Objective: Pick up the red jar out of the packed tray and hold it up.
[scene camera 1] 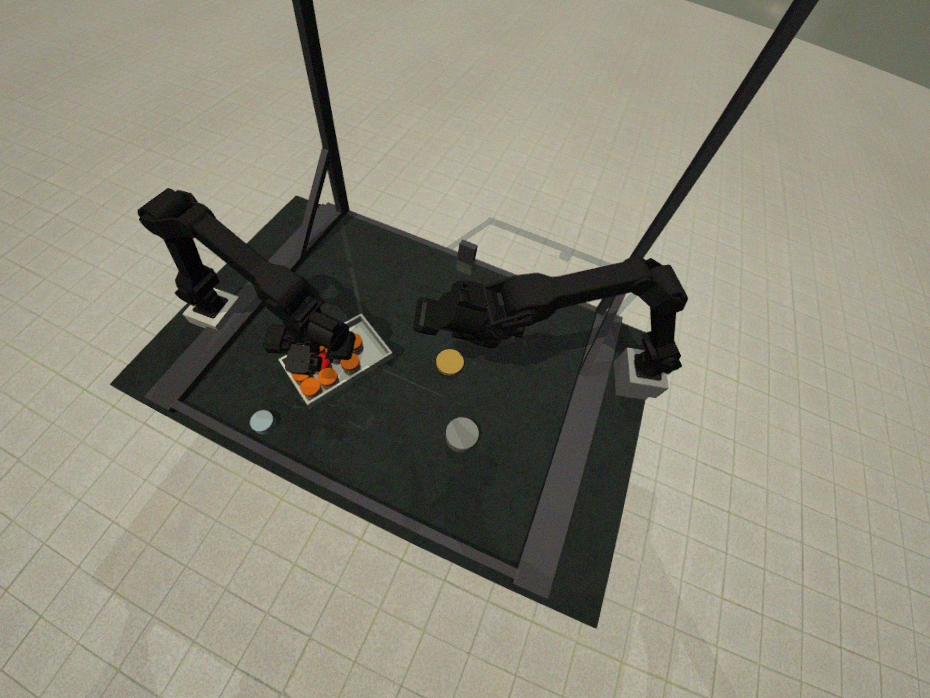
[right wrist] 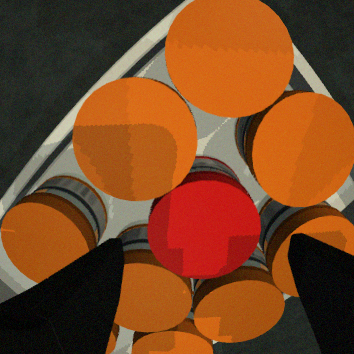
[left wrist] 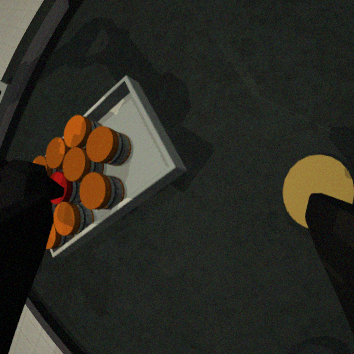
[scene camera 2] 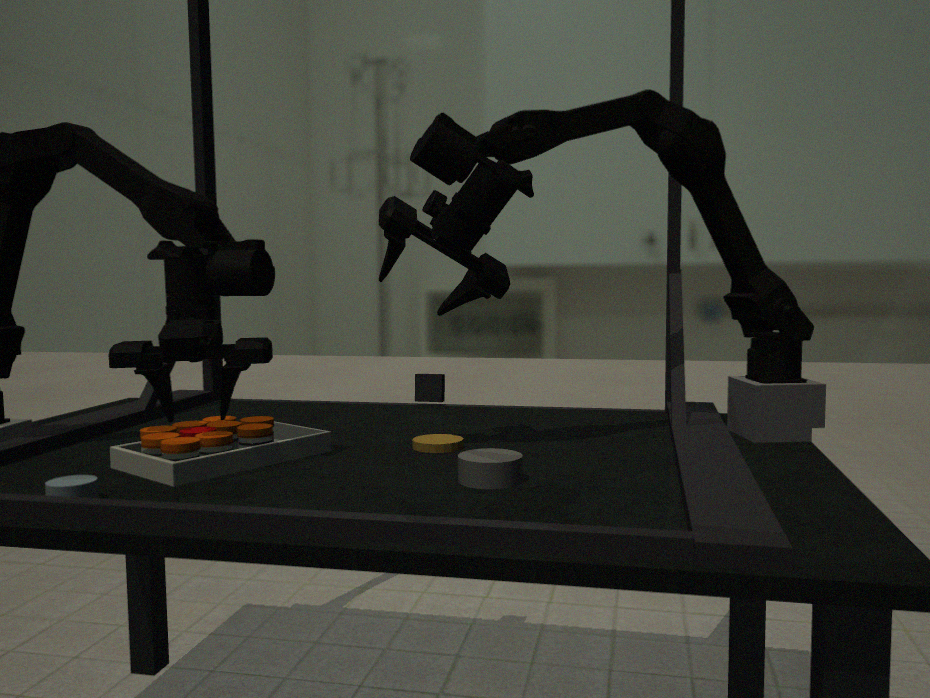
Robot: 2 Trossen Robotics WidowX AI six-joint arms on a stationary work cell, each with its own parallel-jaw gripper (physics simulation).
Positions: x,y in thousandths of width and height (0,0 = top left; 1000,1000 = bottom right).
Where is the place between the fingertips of my left gripper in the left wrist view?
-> At 513,586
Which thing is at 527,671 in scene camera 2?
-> A grey cylinder.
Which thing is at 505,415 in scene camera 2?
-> My left gripper.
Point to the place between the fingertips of my right gripper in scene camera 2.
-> At 212,602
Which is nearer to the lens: the yellow disc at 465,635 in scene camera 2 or the pale blue disc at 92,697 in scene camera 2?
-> The pale blue disc.
